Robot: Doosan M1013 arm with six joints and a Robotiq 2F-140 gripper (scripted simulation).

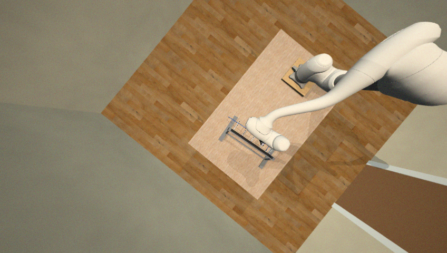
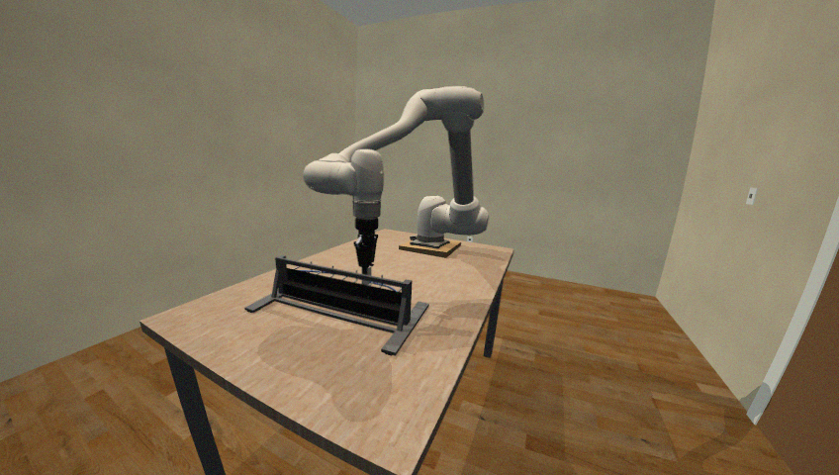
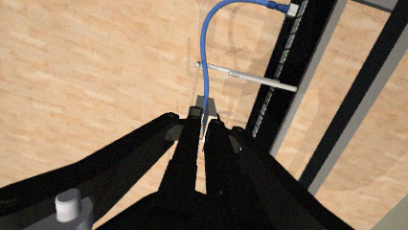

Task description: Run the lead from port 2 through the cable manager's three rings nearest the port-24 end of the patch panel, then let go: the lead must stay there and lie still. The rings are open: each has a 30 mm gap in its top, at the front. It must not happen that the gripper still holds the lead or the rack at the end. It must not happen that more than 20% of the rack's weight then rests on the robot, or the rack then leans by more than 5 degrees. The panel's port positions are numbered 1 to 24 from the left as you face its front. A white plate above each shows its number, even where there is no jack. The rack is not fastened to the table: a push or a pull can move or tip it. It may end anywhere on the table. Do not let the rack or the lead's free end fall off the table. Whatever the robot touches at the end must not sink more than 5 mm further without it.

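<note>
Right now my hand is 11 cm short of the rack, 3 cm to the left of it and 2 cm above it.
</note>
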